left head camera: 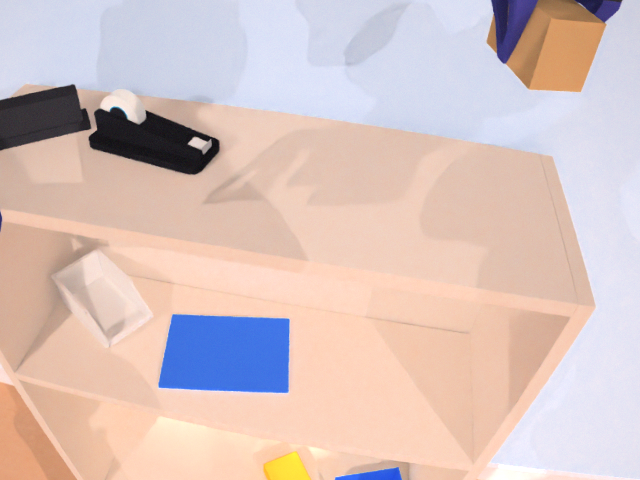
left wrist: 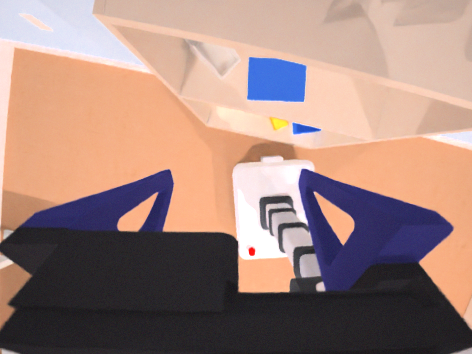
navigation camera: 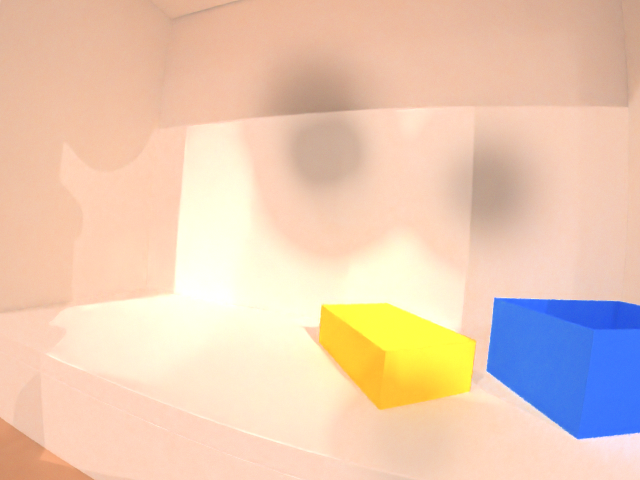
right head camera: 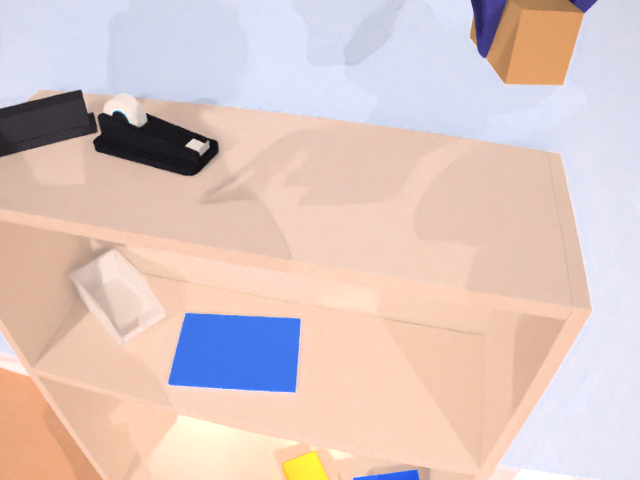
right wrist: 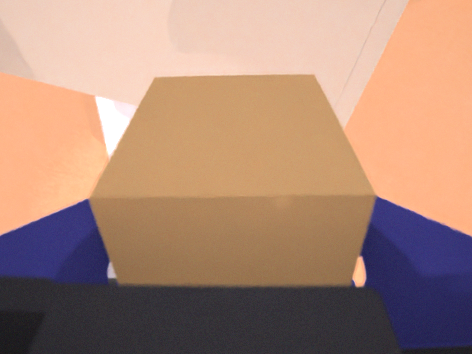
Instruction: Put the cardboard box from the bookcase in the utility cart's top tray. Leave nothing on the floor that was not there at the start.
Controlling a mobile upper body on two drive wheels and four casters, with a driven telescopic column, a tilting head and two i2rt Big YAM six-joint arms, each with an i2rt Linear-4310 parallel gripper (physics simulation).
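Places are measured from the left arm's base along level axes (x ahead, y left, z up), in metres.
Where they show: left gripper, fingertip midpoint: (left wrist: 235,176); right gripper, fingertip midpoint: (left head camera: 528,62).
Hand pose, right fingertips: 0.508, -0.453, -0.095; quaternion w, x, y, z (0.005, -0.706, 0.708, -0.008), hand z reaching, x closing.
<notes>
Each offset is from my right fingertips to the top centre of the thing, as dx, dy, dz. "*": to the spot under its first point.
The brown cardboard box @[-0.007, +0.000, +0.061] (left head camera: 566,54) (right head camera: 542,46) (right wrist: 232,140) is held between the dark blue fingers of my right gripper (right wrist: 232,240), which is shut on it. In both head views they are at the top right, above the right part of the bookcase (left head camera: 361,206) (right head camera: 356,206) (left wrist: 280,20). In the right wrist view the box hides most of what lies between the fingers. My left gripper (left wrist: 235,176) is open and empty, above the robot's white base and the floor, in front of the bookcase. The utility cart does not show clearly in these views.
A black tape dispenser @[+0.177, +0.360, -0.134] (left head camera: 149,144) (right head camera: 152,147) and a black object @[+0.219, +0.528, -0.149] (left head camera: 41,118) (right head camera: 43,124) stand on the bookcase top. A white tray @[* +0.252, +0.512, -0.576] (left head camera: 103,299) and a flat blue item @[+0.131, +0.286, -0.579] (left head camera: 227,353) are on the shelf below. A yellow block @[+0.106, +0.162, -1.118] (navigation camera: 392,351) and a blue bin @[+0.047, -0.025, -1.088] (navigation camera: 542,361) are lower.
</notes>
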